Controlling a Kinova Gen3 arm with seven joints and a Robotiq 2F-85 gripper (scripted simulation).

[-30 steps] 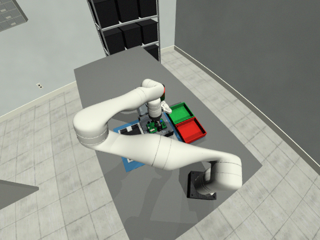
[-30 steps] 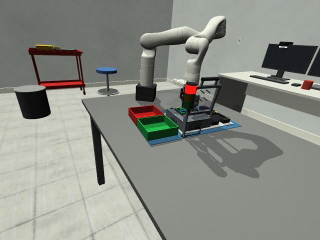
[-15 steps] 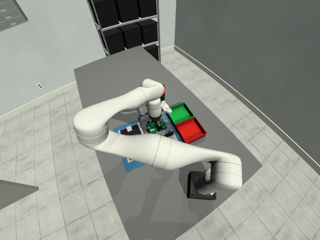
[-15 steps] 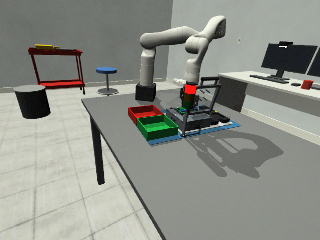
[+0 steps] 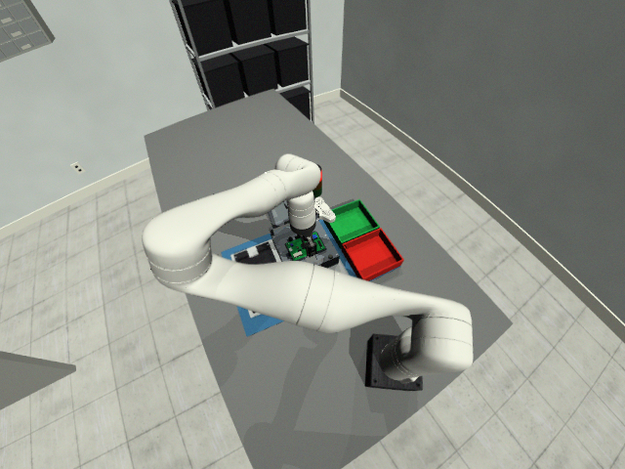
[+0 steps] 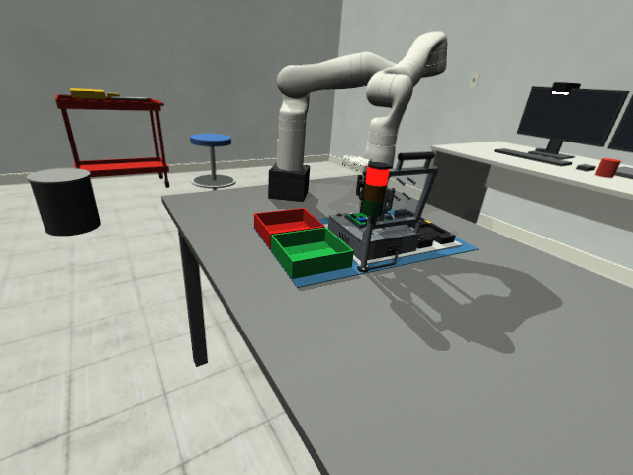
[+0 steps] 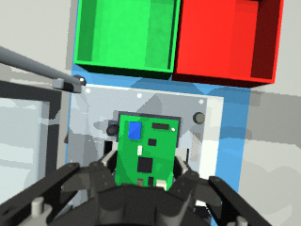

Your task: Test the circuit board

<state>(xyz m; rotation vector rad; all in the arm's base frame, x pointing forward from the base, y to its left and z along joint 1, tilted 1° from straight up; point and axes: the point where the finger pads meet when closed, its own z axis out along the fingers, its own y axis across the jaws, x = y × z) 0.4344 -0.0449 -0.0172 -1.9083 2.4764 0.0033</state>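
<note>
The green circuit board is 10 mm below my hand. From my hand the other things lie so: clear lid: 110 mm ahead, 30 mm to the right, 100 mm above; then tester bed: 10 mm ahead, 10 mm below; then green bin: 10 mm behind, 200 mm to the right, 70 mm below.
</note>
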